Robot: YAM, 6 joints.
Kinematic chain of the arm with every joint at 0, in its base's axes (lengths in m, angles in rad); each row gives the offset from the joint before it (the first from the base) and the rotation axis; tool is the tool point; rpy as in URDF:
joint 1: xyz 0 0 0.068 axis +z
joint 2: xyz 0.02 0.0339 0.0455 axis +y
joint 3: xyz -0.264 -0.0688 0 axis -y
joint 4: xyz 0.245 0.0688 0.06 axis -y
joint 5: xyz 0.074 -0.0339 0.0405 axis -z
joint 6: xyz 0.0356 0 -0.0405 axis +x
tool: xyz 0 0 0 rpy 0 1.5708 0
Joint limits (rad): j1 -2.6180..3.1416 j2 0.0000..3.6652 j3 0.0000..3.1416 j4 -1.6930..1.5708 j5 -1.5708..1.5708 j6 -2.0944..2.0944
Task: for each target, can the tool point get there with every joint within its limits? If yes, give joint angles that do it. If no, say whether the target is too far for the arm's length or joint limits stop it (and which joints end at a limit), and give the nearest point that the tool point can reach.
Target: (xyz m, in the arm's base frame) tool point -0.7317 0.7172 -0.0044
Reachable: no: too far | nearest point -0.4582 0.4491 0.0406 | short by 0.386 m
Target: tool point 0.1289 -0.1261 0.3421
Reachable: yes | joints -0.7414 0.8792 0.4482 1.1657 0.1681 -0.7102
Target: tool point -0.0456 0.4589 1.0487
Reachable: no: too far | nearest point -0.0284 0.2856 0.6795 | short by 0.408 m
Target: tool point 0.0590 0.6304 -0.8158
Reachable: no: too far | nearest point 0.0378 0.4040 -0.3444 | short by 0.523 m
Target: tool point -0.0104 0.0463 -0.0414
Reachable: yes | joints 1.7960 3.1458 0.7383 -1.2584 0.0060 0.1973
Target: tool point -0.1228 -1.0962 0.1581
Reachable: no: too far | nearest point -0.0718 -0.6413 0.1393 | short by 0.458 m
